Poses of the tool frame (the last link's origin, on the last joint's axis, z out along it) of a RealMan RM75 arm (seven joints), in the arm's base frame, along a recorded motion.
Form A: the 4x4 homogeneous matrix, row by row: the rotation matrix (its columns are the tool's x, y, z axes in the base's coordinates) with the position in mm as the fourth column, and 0 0 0 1 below. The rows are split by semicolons.
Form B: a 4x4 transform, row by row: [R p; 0 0 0 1], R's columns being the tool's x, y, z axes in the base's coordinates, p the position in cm. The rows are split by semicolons. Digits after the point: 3 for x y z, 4 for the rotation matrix.
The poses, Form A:
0.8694 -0.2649 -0.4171 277.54; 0.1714 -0.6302 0.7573 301.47; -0.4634 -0.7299 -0.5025 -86.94; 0 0 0 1
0.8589 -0.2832 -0.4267 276.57; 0.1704 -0.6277 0.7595 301.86; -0.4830 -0.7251 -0.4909 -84.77; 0 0 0 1
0.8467 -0.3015 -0.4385 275.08; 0.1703 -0.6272 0.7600 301.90; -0.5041 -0.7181 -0.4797 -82.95; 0 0 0 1
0.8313 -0.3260 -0.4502 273.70; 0.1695 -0.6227 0.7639 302.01; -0.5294 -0.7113 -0.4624 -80.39; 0 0 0 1
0.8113 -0.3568 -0.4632 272.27; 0.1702 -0.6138 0.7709 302.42; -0.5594 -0.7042 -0.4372 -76.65; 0 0 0 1
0.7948 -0.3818 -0.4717 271.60; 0.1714 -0.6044 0.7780 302.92; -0.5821 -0.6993 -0.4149 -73.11; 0 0 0 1
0.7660 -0.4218 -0.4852 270.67; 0.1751 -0.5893 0.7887 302.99; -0.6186 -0.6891 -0.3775 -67.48; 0 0 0 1
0.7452 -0.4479 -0.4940 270.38; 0.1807 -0.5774 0.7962 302.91; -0.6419 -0.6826 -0.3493 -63.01; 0 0 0 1
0.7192 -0.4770 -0.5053 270.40; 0.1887 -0.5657 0.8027 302.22; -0.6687 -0.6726 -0.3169 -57.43; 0 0 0 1
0.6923 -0.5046 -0.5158 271.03; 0.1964 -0.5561 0.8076 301.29; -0.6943 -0.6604 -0.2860 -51.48; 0 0 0 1
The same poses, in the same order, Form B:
0.8694 -0.2649 -0.4171 27.754; 0.1714 -0.6302 0.7573 30.147; -0.4634 -0.7299 -0.5025 -8.694; 0 0 0 1
0.8589 -0.2832 -0.4267 27.657; 0.1704 -0.6277 0.7595 30.186; -0.4830 -0.7251 -0.4909 -8.477; 0 0 0 1
0.8467 -0.3015 -0.4385 27.508; 0.1703 -0.6272 0.7600 30.190; -0.5041 -0.7181 -0.4797 -8.295; 0 0 0 1
0.8313 -0.3260 -0.4502 27.370; 0.1695 -0.6227 0.7639 30.201; -0.5294 -0.7113 -0.4624 -8.039; 0 0 0 1
0.8113 -0.3568 -0.4632 27.227; 0.1702 -0.6138 0.7709 30.242; -0.5594 -0.7042 -0.4372 -7.665; 0 0 0 1
0.7948 -0.3818 -0.4717 27.160; 0.1714 -0.6044 0.7780 30.292; -0.5821 -0.6993 -0.4149 -7.311; 0 0 0 1
0.7660 -0.4218 -0.4852 27.067; 0.1751 -0.5893 0.7887 30.299; -0.6186 -0.6891 -0.3775 -6.748; 0 0 0 1
0.7452 -0.4479 -0.4940 27.038; 0.1807 -0.5774 0.7962 30.291; -0.6419 -0.6826 -0.3493 -6.301; 0 0 0 1
0.7192 -0.4770 -0.5053 27.040; 0.1887 -0.5657 0.8027 30.222; -0.6687 -0.6726 -0.3169 -5.743; 0 0 0 1
0.6923 -0.5046 -0.5158 27.103; 0.1964 -0.5561 0.8076 30.129; -0.6943 -0.6604 -0.2860 -5.148; 0 0 0 1

